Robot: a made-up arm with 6 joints.
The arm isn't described. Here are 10 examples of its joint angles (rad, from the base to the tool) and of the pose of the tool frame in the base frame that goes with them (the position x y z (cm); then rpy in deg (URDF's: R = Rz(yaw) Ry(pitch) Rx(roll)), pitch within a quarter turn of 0, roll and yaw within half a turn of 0).
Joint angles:
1: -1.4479 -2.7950 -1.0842 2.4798 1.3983 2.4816
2: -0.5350 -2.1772 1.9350 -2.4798 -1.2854 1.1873
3: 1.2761 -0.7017 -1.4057 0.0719 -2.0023 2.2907
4: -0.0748 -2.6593 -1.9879 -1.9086 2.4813 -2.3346
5: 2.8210 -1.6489 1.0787 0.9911 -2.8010 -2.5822
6: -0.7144 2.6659 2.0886 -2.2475 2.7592 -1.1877
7: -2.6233 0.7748 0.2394 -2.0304 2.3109 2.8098
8: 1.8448 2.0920 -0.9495 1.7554 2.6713 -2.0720
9: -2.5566 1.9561 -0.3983 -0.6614 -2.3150 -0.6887
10: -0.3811 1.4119 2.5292 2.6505 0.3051 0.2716
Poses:
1: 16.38 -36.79 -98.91 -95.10 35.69 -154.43
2: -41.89 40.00 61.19 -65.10 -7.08 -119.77
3: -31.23 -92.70 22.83 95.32 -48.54 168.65
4: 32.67 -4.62 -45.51 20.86 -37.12 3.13
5: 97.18 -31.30 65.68 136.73 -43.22 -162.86
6: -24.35 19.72 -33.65 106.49 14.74 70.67
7: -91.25 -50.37 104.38 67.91 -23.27 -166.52
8: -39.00 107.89 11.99 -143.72 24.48 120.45
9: -99.69 -86.08 1.18 -23.78 -22.87 -168.45
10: -1.33 0.42 -33.27 178.29 -1.80 -19.20
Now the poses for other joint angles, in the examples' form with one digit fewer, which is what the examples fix.
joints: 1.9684 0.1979 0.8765 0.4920 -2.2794 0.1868
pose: -28.1 58.7 124.5 2.1 -41.3 121.5
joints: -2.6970 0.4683 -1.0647 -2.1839 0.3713 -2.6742
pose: 18.2 6.1 153.6 -57.4 5.3 -79.0
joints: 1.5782 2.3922 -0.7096 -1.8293 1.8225 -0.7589
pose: 5.9 117.1 -40.5 -63.7 -24.6 -149.2
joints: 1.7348 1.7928 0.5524 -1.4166 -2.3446 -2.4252
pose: -38.5 107.1 -43.2 0.3 -22.8 26.7
